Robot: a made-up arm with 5 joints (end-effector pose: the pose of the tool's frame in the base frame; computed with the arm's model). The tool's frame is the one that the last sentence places.
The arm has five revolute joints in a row. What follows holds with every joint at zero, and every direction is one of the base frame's. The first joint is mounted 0.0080 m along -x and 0.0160 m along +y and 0.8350 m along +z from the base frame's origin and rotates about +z. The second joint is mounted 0.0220 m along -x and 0.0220 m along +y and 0.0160 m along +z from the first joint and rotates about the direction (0, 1, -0.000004). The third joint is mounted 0.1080 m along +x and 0.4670 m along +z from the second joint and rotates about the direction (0, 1, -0.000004). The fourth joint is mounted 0.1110 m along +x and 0.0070 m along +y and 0.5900 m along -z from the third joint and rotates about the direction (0, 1, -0.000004). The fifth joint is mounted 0.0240 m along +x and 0.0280 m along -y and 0.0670 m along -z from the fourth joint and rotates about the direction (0, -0.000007, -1). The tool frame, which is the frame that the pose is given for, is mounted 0.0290 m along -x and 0.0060 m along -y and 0.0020 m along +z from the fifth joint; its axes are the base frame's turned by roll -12.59, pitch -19.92 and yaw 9.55 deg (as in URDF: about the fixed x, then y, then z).
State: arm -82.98 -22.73 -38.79 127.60 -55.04
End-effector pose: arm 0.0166 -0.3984 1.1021 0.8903 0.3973 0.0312 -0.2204
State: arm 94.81 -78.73 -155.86 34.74 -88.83
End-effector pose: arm 0.1084 -1.0317 1.3507 0.1564 0.0429 0.9494 0.2690
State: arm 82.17 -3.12 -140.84 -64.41 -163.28
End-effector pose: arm 0.0263 0.2534 1.8973 0.0493 0.7116 0.6850 0.1482
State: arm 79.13 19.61 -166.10 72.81 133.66
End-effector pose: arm 0.0688 0.5544 1.8277 0.8023 0.4402 0.0353 -0.4017
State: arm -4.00 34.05 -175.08 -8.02 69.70
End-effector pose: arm 0.6323 -0.0026 1.7660 0.1214 0.4114 -0.8474 -0.3128
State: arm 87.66 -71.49 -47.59 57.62 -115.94
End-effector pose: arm 0.0189 0.1233 1.4913 0.3254 -0.0151 0.5232 -0.7875
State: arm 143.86 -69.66 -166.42 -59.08 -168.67
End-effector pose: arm 0.8069 -0.5806 1.2756 0.6712 -0.2787 -0.6121 -0.3117
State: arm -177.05 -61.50 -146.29 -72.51 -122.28
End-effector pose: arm 0.8000 0.0780 1.5835 0.6187 0.1543 -0.6506 -0.4124
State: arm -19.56 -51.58 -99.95 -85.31 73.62
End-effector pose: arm -0.1846 0.1075 1.8245 0.4452 -0.4344 0.7638 -0.1722
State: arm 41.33 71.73 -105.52 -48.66 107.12
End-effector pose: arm 0.6805 0.6621 0.4843 0.6696 0.4759 -0.2905 -0.4907
